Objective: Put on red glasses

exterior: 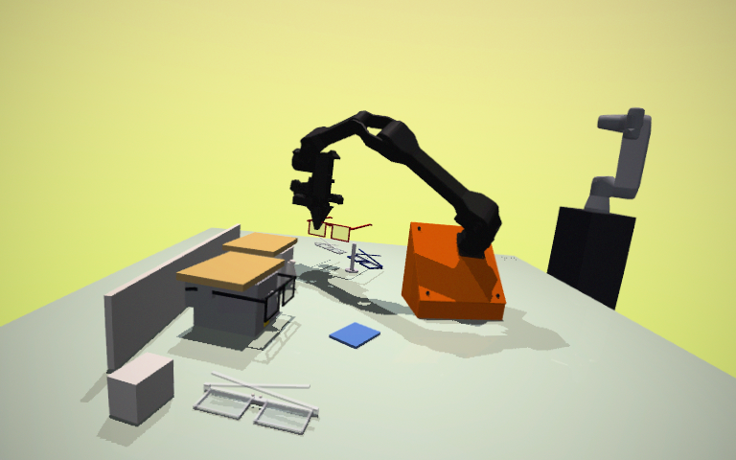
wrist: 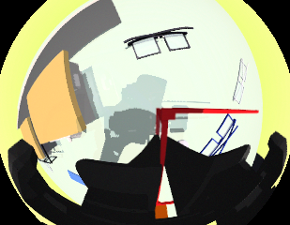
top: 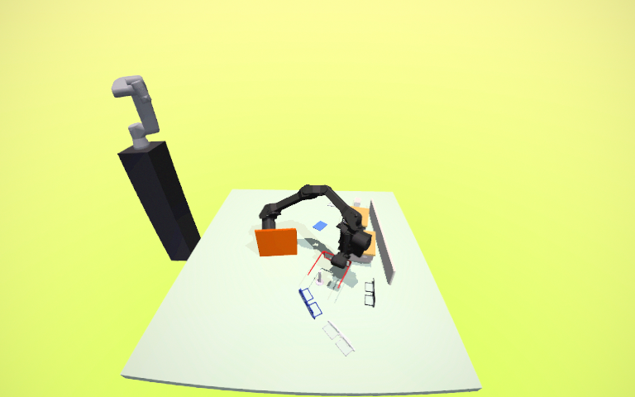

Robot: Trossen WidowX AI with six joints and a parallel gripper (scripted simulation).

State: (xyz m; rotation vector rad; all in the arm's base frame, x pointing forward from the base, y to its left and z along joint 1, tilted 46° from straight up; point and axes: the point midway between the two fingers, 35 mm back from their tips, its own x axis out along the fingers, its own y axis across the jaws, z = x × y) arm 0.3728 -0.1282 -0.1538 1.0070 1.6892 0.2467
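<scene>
My gripper tip is 110 mm past the small post, 100 mm above it and 20 mm to the left of it. The rest, counted from my gripper tip: blue pad: 400 mm to the left, 120 mm below, 90 mm behind.
</scene>
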